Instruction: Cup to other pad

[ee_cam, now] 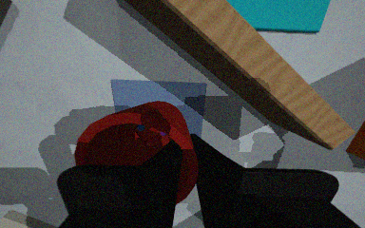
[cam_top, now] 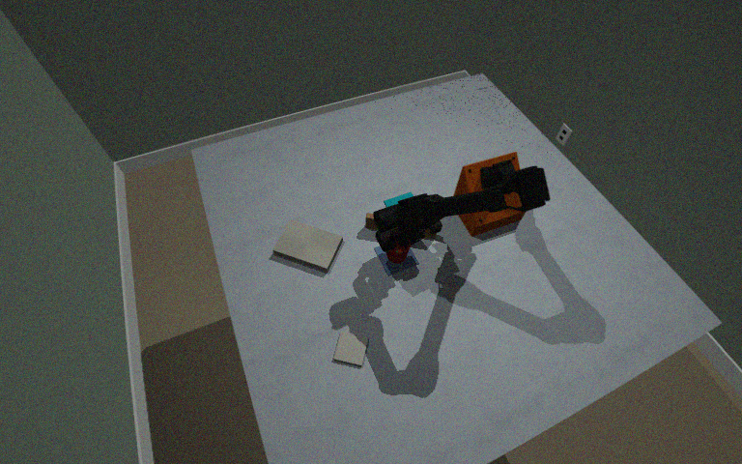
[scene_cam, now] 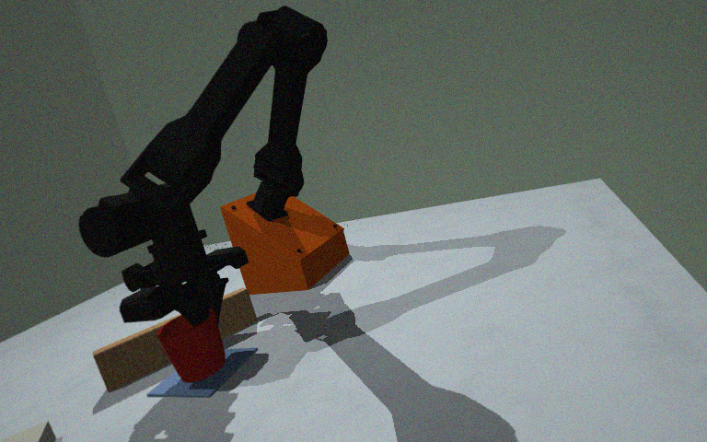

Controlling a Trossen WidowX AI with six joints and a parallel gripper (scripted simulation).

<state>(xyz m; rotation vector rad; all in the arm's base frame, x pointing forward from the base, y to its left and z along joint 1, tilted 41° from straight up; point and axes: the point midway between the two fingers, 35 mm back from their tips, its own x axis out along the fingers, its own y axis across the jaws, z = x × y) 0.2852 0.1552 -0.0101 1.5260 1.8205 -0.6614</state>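
My gripper tip is now 50 mm past the cyan pad, 160 mm to the left of it and 40 mm above it. Round my gripper tip: red cup 30 mm ahead; then wooden bar 10 mm behind, 80 mm to the right, 20 mm below.
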